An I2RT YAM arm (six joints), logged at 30 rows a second.
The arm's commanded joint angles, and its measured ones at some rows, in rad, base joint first. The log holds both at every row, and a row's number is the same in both.
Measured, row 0:
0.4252 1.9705 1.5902 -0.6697 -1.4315 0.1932
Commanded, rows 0 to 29:
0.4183 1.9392 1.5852 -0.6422 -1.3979 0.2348
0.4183 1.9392 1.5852 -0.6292 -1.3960 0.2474
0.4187 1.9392 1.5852 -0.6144 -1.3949 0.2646
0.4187 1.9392 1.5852 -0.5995 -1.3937 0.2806
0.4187 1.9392 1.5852 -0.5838 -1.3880 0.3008
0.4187 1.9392 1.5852 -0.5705 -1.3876 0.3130
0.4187 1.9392 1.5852 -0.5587 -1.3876 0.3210
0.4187 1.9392 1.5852 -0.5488 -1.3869 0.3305
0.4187 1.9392 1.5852 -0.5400 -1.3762 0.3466
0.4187 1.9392 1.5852 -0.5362 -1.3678 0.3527
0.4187 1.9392 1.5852 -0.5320 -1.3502 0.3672
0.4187 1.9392 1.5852 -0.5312 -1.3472 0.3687
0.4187 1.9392 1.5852 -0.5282 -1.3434 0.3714
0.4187 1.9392 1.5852 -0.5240 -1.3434 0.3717
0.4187 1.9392 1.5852 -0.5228 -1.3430 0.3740
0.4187 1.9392 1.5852 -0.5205 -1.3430 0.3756
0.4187 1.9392 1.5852 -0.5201 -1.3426 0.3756
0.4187 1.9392 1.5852 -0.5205 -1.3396 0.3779
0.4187 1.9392 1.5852 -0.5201 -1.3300 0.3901
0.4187 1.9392 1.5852 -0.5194 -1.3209 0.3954
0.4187 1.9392 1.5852 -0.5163 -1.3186 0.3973
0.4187 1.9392 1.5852 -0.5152 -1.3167 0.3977
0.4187 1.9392 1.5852 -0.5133 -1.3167 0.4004
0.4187 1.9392 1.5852 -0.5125 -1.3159 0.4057
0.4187 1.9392 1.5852 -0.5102 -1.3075 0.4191
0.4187 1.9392 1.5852 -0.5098 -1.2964 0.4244
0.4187 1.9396 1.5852 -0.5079 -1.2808 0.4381
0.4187 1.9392 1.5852 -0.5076 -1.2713 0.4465
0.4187 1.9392 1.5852 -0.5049 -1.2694 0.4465
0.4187 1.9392 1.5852 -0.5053 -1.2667 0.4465
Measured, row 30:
0.4274 1.9705 1.5799 -0.5331 -1.3613 0.4187
